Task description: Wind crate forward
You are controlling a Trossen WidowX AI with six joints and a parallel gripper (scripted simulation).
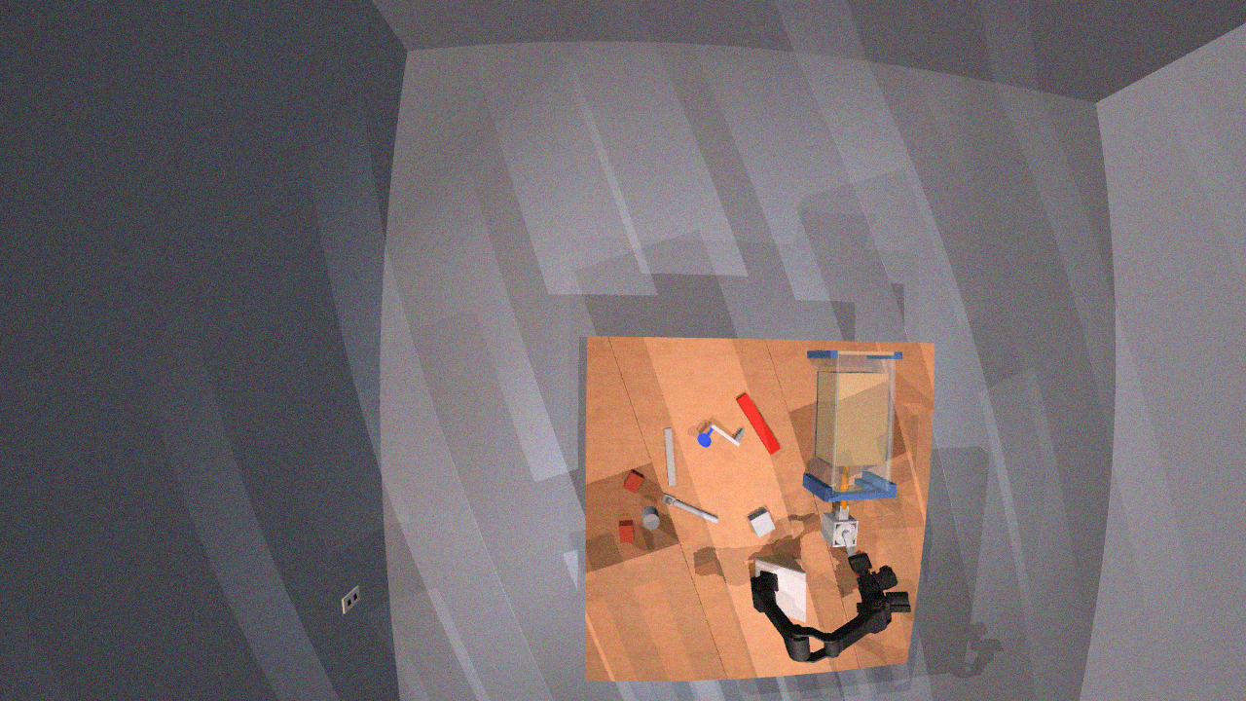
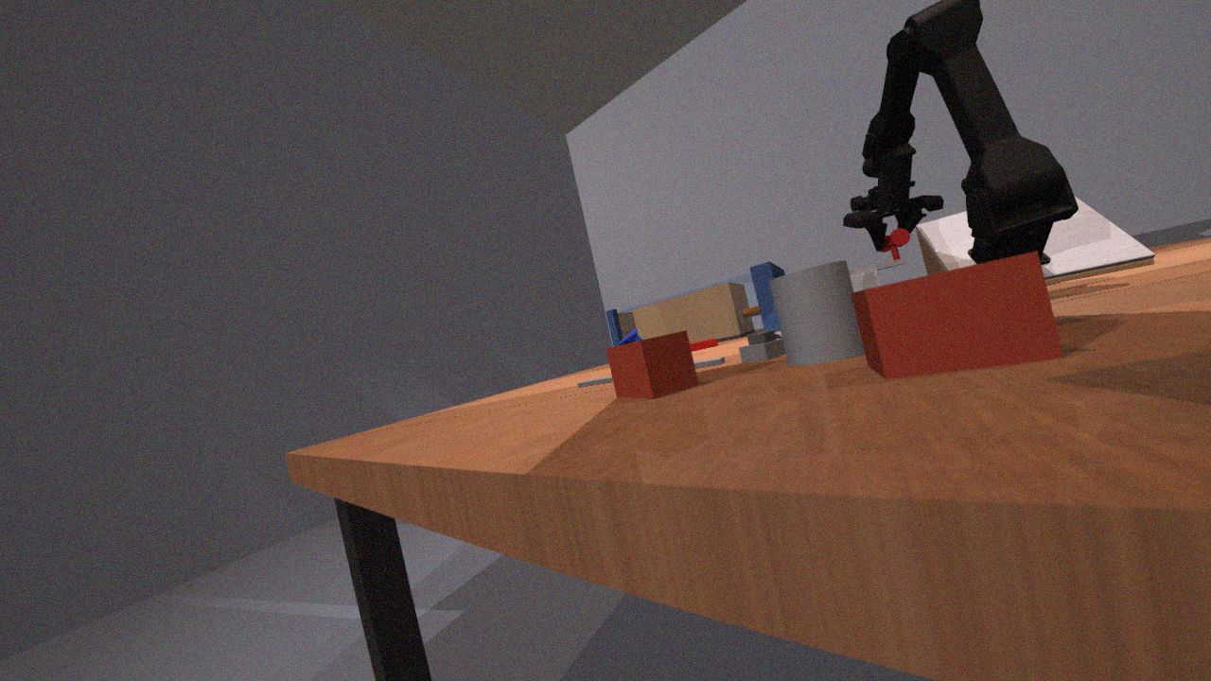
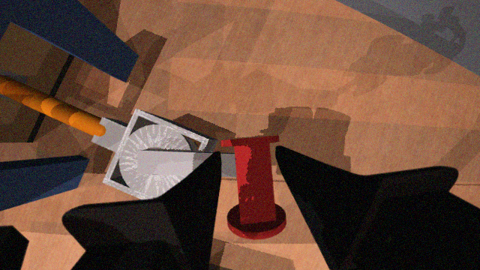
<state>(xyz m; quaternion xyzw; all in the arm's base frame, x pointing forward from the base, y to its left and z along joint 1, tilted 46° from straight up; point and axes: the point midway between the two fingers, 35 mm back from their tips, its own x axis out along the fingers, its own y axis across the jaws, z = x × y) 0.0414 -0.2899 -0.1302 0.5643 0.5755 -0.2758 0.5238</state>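
Right now my gripper tip is 10 mm past the red grip and 20 mm to the right of it. The rest, counted from my gripper tip: grey winch (80 mm ahead, 30 mm to the left, 100 mm below); then blue steel frame (250 mm ahead, 20 mm to the left, 30 mm below); then red-knobbed crank (30 mm ahead, 20 mm to the left, 30 mm below).
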